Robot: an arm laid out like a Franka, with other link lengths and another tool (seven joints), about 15 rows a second.
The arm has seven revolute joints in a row. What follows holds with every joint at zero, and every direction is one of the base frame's. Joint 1 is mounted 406.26 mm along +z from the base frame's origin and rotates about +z. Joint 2 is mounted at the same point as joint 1 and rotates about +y. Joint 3 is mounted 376.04 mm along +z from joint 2 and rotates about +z. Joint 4 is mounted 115.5 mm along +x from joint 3 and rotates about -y. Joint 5 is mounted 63.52 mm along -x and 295.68 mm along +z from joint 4 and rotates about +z. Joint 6 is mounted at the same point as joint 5 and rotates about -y. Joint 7 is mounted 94.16 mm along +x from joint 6 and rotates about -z. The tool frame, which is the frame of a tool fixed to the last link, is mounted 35 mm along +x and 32 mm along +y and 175.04 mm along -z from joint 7; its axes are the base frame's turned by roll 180, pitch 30 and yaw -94 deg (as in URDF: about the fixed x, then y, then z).
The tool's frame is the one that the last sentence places.
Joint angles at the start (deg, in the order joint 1, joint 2, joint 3, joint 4, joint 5, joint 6, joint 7): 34.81, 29.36, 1.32, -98.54, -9.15, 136.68, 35.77
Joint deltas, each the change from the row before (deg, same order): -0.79, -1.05, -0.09, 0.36, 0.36, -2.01, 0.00; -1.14, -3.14, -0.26, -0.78, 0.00, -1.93, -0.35; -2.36, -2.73, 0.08, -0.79, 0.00, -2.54, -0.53; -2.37, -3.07, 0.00, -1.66, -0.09, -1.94, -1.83; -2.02, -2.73, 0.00, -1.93, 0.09, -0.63, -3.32; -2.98, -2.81, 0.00, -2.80, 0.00, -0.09, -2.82
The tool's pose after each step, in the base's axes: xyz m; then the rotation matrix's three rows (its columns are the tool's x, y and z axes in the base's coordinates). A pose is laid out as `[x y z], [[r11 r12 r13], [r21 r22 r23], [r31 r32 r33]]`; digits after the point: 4 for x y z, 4 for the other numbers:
[0.5880 0.4153 0.4043], [[0.1042 -0.9840 0.1445], [-0.8639 -0.0176 0.5034], [-0.4928 -0.1773 -0.8519]]
[0.5903 0.3952 0.4319], [[0.0903 -0.9824 0.1638], [-0.8668 0.0035 0.4987], [-0.4905 -0.1870 -0.8512]]
[0.5958 0.3642 0.4520], [[0.0557 -0.9828 0.1760], [-0.8745 0.0370 0.4837], [-0.4819 -0.1809 -0.8574]]
[0.5963 0.3319 0.4703], [[0.0413 -0.9833 0.1771], [-0.8820 0.0474 0.4689], [-0.4695 -0.1756 -0.8653]]
[0.5938 0.3064 0.4852], [[0.0591 -0.9839 0.1685], [-0.8851 0.0264 0.4646], [-0.4615 -0.1766 -0.8694]]
[0.5923 0.2701 0.4949], [[0.0546 -0.9844 0.1675], [-0.8899 0.0281 0.4552], [-0.4528 -0.1739 -0.8745]]

